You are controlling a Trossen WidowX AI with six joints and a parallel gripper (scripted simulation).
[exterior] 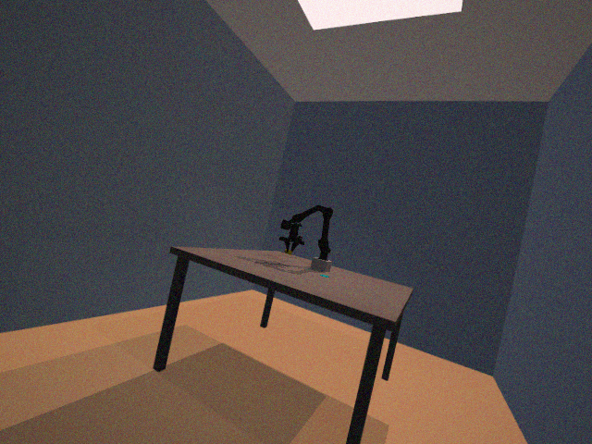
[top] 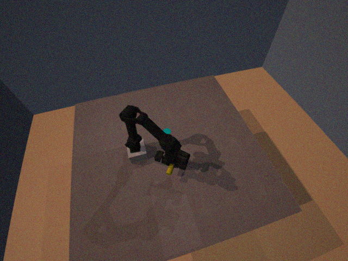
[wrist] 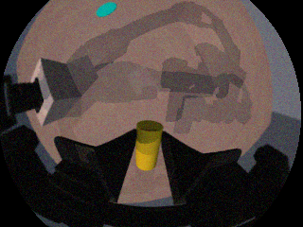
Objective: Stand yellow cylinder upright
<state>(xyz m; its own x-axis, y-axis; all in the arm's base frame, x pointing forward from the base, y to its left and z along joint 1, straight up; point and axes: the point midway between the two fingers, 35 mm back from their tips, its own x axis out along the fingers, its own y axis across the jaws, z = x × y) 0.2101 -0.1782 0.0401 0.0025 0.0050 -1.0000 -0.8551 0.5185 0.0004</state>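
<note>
Now: gripper tip 32 cm to the right of the cyan circle, 9 cm above it and 2 cm short of it. The rest, counted from my gripper tip: yellow tall cylinder (2 cm to the right, 1 cm behind).
</note>
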